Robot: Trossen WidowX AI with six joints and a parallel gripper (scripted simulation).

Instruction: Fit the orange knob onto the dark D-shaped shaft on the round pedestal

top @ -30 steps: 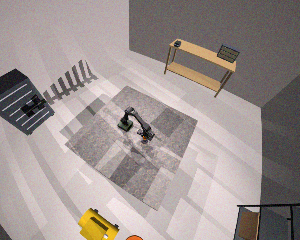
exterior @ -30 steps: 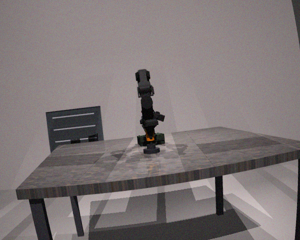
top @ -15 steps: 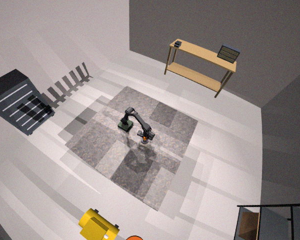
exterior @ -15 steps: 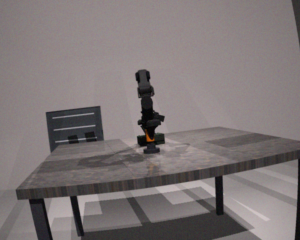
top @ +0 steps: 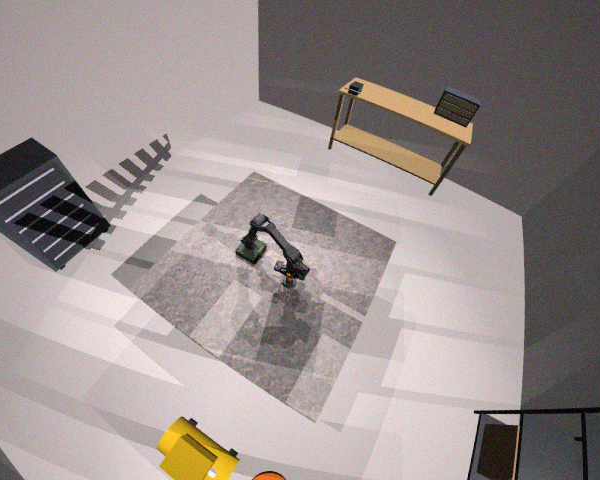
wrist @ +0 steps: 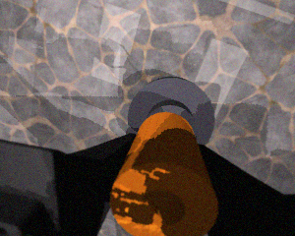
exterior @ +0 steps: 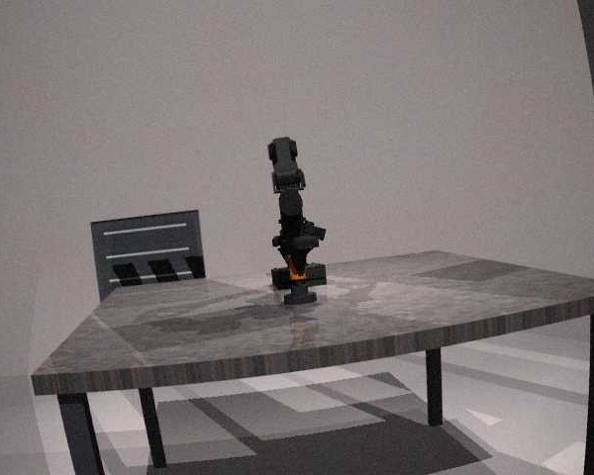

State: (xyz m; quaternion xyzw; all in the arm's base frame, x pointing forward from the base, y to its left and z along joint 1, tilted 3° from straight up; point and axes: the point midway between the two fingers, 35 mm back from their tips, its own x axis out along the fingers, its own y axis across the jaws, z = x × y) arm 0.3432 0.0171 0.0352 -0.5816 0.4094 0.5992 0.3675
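The round dark pedestal is 40 mm below my gripper tip. Also, from my gripper tip: orange knob (20 mm above).
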